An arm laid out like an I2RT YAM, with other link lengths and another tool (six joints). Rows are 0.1 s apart.
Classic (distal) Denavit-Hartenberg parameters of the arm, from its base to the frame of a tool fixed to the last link. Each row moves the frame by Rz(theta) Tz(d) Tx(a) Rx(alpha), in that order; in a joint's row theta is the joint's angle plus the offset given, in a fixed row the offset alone. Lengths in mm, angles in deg.
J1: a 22.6, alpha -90, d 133.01, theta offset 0
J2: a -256.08, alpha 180, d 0, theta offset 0
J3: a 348.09, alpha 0, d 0, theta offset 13.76
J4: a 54.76, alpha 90, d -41.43, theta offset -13.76
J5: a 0, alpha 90, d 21.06, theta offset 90
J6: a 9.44, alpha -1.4, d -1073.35, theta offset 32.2
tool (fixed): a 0, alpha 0, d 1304.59, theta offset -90
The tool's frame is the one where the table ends.
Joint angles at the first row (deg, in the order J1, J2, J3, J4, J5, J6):
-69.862, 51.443, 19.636, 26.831, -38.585, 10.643
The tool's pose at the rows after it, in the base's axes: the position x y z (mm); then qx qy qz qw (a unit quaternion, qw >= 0):
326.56 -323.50 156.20 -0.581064 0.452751 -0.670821 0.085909
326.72 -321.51 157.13 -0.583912 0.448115 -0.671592 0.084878
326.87 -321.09 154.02 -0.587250 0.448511 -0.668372 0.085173
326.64 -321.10 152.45 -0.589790 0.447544 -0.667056 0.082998
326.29 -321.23 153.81 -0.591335 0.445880 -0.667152 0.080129
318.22 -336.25 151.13 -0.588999 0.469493 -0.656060 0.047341
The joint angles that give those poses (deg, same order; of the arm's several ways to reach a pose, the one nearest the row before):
-69.874, 51.274, 19.776, 26.533, -38.146, 9.875
-69.873, 50.750, 19.599, 26.300, -38.484, 9.410
-69.874, 51.107, 19.687, 25.930, -38.651, 8.916
-69.873, 51.198, 19.691, 25.711, -38.649, 8.372
-69.873, 50.900, 19.820, 25.249, -38.587, 7.936
-69.462, 51.119, 21.342, 21.692, -33.811, 5.846

